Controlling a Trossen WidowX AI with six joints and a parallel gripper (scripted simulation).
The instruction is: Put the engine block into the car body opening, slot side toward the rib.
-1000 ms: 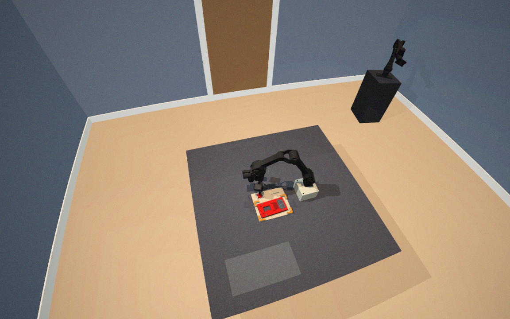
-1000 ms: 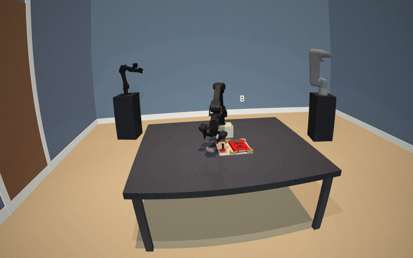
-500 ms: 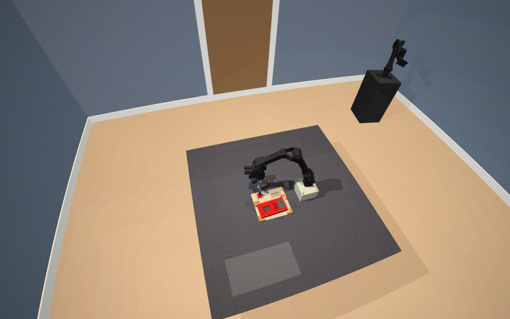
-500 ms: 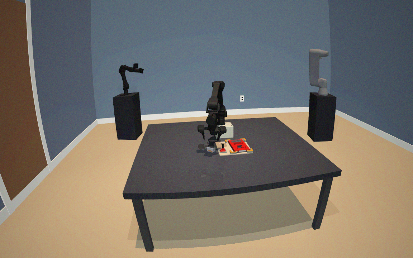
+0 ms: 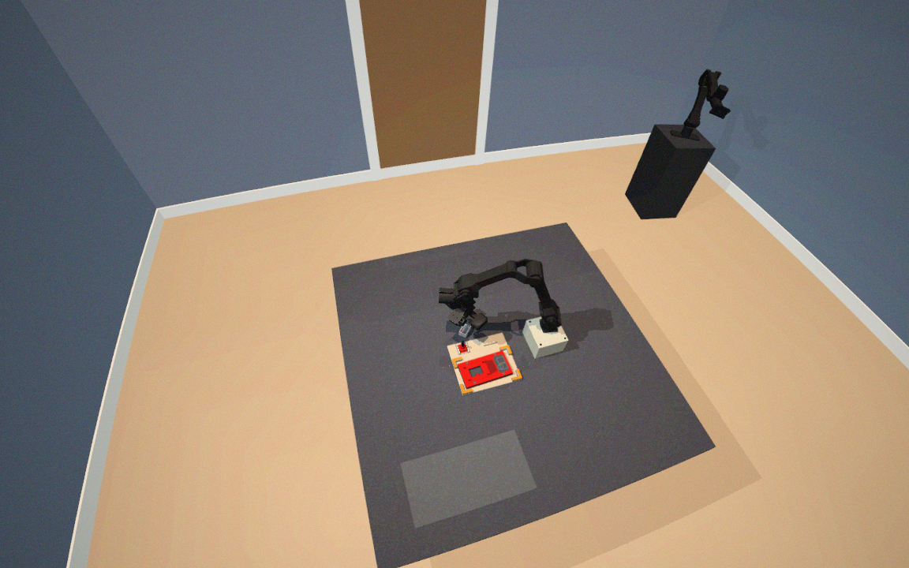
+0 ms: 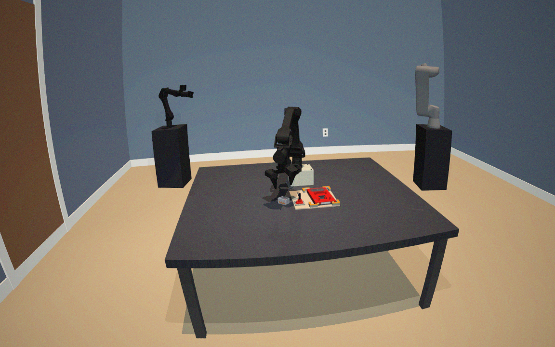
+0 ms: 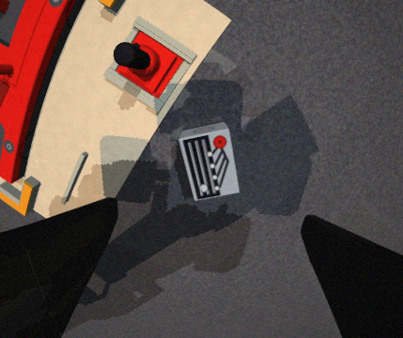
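The grey engine block lies 8 cm below my gripper tip.
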